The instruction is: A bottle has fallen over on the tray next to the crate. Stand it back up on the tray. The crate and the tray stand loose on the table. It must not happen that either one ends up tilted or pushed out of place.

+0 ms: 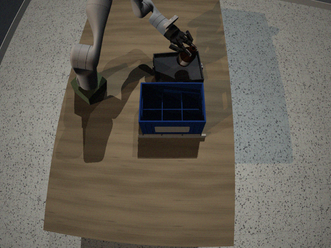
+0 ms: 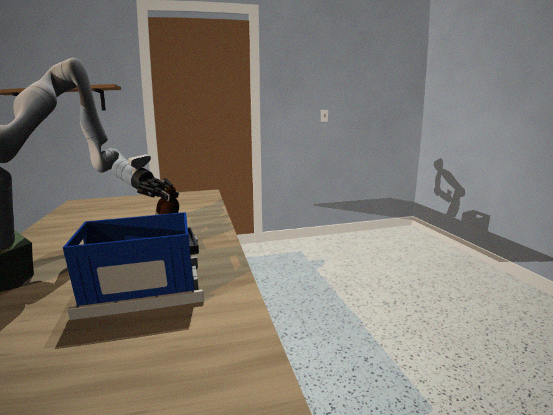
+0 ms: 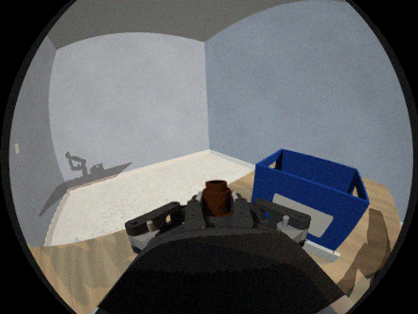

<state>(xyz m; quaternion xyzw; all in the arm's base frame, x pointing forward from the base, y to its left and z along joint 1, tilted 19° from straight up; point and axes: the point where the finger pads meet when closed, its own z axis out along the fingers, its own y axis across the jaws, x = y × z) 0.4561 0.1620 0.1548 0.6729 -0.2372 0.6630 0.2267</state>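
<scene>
Now: the brown bottle 1 cm behind my hand, 1 cm to the left of it and 5 cm below it. Also, from my hand: tray 6 cm behind, 2 cm to the left, 18 cm below; then blue crate 9 cm behind, 26 cm to the right, 11 cm below.
</scene>
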